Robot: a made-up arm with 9 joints. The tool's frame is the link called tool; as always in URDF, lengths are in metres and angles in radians. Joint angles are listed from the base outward.
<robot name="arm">
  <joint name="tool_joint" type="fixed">
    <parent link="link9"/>
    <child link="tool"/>
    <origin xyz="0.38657 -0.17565 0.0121" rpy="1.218 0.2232 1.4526"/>
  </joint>
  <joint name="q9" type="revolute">
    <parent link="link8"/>
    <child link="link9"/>
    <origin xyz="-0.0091 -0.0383 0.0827" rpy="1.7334 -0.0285 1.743"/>
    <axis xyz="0 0 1"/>
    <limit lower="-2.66" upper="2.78"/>
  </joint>
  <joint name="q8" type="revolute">
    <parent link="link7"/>
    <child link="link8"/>
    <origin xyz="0.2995 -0.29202 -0.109" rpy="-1.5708 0 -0.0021"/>
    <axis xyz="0 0 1"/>
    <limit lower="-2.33" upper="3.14"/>
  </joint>
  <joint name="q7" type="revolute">
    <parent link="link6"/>
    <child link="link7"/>
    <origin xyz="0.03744 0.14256 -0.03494" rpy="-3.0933 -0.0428 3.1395"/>
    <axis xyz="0 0 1"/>
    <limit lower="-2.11" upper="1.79"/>
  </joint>
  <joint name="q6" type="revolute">
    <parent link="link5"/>
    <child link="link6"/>
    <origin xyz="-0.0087 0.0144 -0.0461" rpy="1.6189 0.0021 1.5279"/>
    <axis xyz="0 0 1"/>
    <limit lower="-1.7" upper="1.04"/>
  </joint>
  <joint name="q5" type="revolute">
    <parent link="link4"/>
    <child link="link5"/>
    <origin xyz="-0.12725 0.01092 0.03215" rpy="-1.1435 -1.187 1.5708"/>
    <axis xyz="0 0 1"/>
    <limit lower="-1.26" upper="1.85"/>
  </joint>
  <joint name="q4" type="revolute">
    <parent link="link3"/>
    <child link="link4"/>
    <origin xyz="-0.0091 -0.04 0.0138" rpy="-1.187 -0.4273 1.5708"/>
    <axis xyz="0 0 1"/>
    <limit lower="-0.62" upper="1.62"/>
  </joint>
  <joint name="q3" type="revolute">
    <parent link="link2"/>
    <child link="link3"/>
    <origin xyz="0.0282 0.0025 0.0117" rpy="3.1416 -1.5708 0"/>
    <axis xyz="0 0 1"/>
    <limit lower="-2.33" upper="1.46"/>
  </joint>
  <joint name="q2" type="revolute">
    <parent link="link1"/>
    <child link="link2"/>
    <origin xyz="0.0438 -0.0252 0.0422" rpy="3.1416 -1.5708 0"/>
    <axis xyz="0 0 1"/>
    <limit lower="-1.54" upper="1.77"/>
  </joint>
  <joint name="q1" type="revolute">
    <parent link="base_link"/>
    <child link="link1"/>
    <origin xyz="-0.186 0.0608 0.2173" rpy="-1.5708 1.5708 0"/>
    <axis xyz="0 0 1"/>
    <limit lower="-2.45" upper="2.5"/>
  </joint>
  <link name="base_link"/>
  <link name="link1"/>
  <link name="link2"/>
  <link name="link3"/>
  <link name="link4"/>
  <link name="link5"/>
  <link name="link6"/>
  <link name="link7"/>
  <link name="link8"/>
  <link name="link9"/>
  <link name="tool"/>
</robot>
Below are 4 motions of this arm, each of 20 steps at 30 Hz.
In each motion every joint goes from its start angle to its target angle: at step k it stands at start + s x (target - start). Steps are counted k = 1, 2, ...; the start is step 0. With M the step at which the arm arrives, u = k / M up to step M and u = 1 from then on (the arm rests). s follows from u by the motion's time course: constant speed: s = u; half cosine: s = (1 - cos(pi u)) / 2; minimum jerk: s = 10 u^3 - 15 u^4 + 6 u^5.
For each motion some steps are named. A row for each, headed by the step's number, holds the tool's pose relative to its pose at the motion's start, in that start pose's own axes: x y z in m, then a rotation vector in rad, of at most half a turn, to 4 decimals.
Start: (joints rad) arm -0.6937 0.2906 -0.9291 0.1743 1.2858 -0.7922 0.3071 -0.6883 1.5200
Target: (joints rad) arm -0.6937 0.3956 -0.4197 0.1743 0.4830 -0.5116 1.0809 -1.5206 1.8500
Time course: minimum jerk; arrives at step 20
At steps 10, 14, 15, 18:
10: 0.1556 -0.1548 0.1041 0.4853 0.6187 -0.4567
14: 0.2311 -0.3022 0.0626 0.8553 1.0903 -0.6348
15: 0.2383 -0.3254 0.0466 0.9241 1.1750 -0.6549
18: 0.2456 -0.3585 0.0171 1.0360 1.3100 -0.6795

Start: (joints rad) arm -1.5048 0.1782 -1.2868 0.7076 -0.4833 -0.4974 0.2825 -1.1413 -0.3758
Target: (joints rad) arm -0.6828 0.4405 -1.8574 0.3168 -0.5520 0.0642 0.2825 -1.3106 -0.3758
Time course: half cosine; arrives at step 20
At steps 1, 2, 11, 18, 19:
1: -0.0013 0.0010 0.0001 -0.0026 -0.0023 0.0028
2: -0.0052 0.0040 0.0003 -0.0102 -0.0093 0.0113
11: -0.1623 0.0542 -0.0192 -0.2165 -0.2797 0.2625
18: -0.2946 0.0279 -0.0734 -0.3196 -0.5328 0.4194
19: -0.3004 0.0253 -0.0768 -0.3232 -0.5454 0.4257

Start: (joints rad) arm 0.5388 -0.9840 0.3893 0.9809 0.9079 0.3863 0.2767 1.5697 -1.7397
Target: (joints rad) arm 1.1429 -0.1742 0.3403 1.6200 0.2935 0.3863 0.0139 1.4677 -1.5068
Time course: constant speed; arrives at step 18
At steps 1, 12, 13, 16, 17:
1: 0.0267 0.0140 0.0219 -0.0225 0.0494 0.0041
12: 0.3926 0.1206 0.1414 -0.1573 0.6317 0.0597
13: 0.4286 0.1237 0.1402 -0.1580 0.6856 0.0665
16: 0.5340 0.1251 0.1250 -0.1476 0.8446 0.0893
17: 0.5678 0.1229 0.1163 -0.1400 0.8963 0.0979

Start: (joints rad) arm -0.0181 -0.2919 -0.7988 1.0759 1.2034 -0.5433 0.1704 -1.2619 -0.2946
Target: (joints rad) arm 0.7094 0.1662 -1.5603 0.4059 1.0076 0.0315 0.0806 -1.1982 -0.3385
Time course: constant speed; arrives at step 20
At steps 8, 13, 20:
8: -0.2409 0.0611 -0.0635 0.0061 -0.2537 -0.4167
13: -0.3264 0.1923 -0.1016 -0.1043 -0.3870 -0.6242
20: -0.3649 0.4104 -0.1758 -0.3692 -0.5560 -0.7930

